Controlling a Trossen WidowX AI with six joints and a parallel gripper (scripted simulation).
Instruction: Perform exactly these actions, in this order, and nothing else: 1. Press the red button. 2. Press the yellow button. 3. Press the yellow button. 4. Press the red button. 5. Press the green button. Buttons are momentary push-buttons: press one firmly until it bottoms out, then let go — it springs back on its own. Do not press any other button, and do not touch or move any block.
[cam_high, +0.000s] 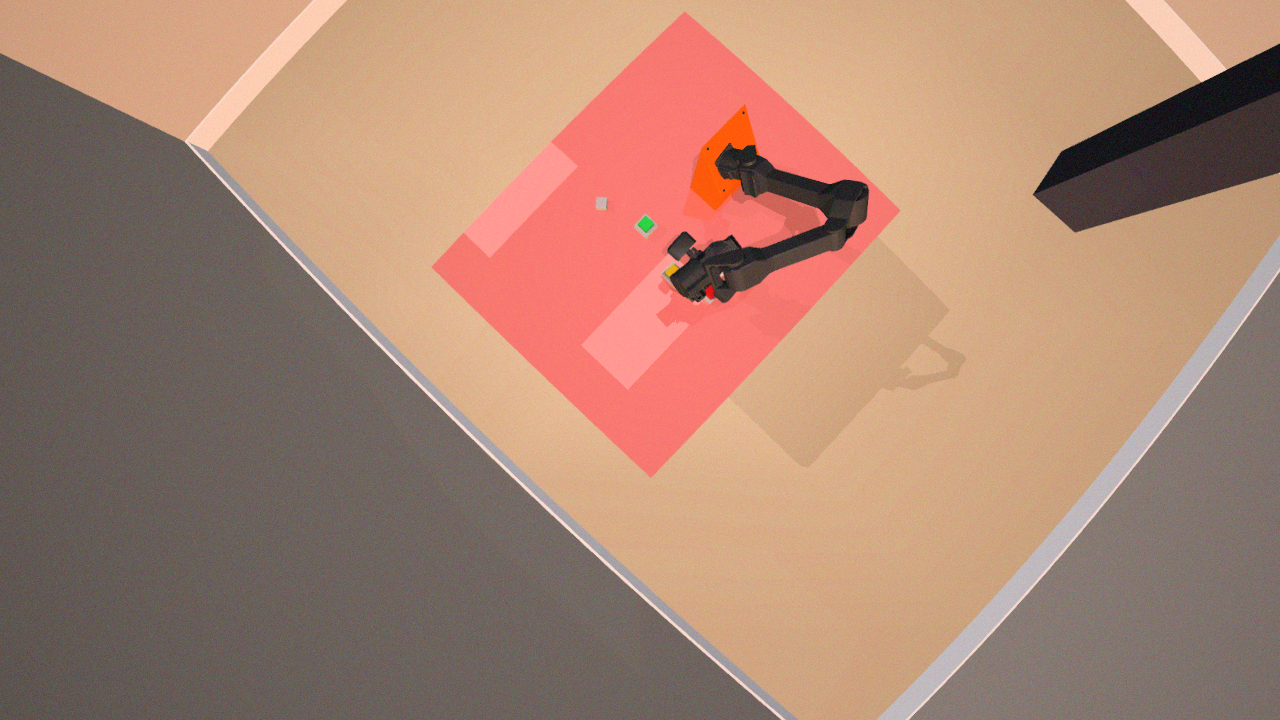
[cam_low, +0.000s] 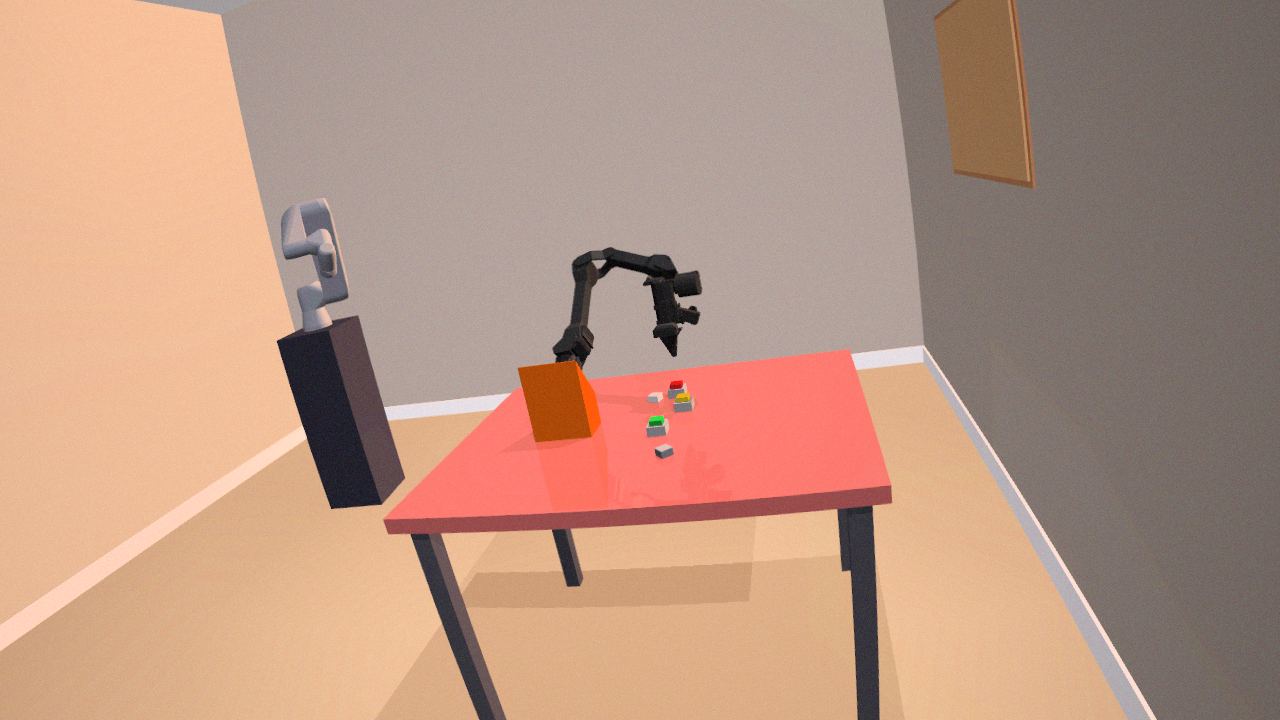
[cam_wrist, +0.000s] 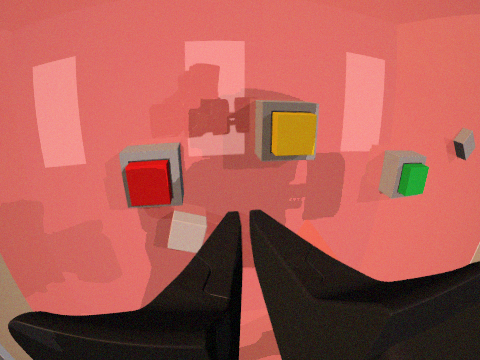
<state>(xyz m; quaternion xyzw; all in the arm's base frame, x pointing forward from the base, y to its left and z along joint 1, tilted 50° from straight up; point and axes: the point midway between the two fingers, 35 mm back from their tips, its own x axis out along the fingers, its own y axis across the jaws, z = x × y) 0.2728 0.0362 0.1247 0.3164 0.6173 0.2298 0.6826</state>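
Right now the green button is 5 cm behind my gripper tip, 20 cm to the right of it and 10 cm below it. Also, from my gripper tip: white block: 8 cm behind, 4 cm to the left, 12 cm below; red button: 1 cm behind, 6 cm to the left, 10 cm below; yellow button: 1 cm ahead, 6 cm to the right, 10 cm below.
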